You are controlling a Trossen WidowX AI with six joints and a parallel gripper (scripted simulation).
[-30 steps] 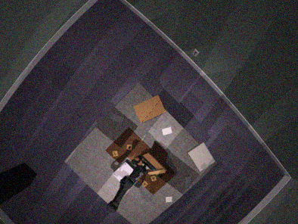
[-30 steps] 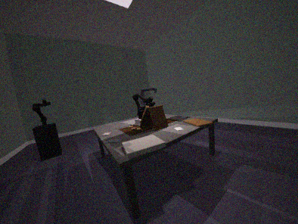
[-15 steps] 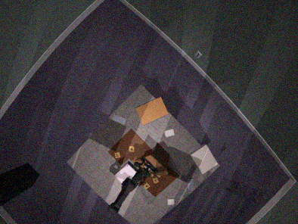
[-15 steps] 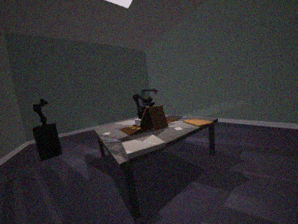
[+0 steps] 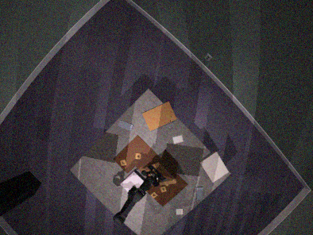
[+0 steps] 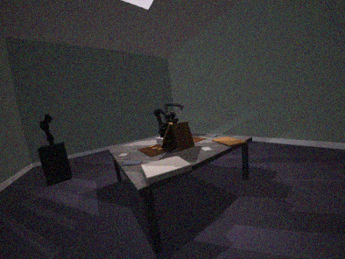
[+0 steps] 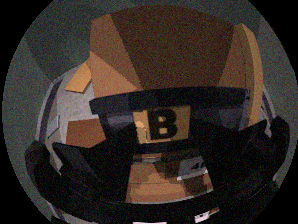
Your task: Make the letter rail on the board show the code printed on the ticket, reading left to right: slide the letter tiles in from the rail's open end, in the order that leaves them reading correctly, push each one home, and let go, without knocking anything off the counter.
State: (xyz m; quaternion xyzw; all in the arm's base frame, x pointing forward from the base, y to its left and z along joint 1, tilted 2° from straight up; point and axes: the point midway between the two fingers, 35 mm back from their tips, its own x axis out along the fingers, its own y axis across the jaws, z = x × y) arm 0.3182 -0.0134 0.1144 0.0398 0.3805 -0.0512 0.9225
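Now: the white ticket 7 cm behind my gripper tip, 6 cm to the right of it and 7 cm below it. Round my gripper tip: small white card: 36 cm ahead, 1 cm to the right, 16 cm below; then brown mat: 14 cm behind, 16 cm below; then tan letter tile: right at my gripper tip.
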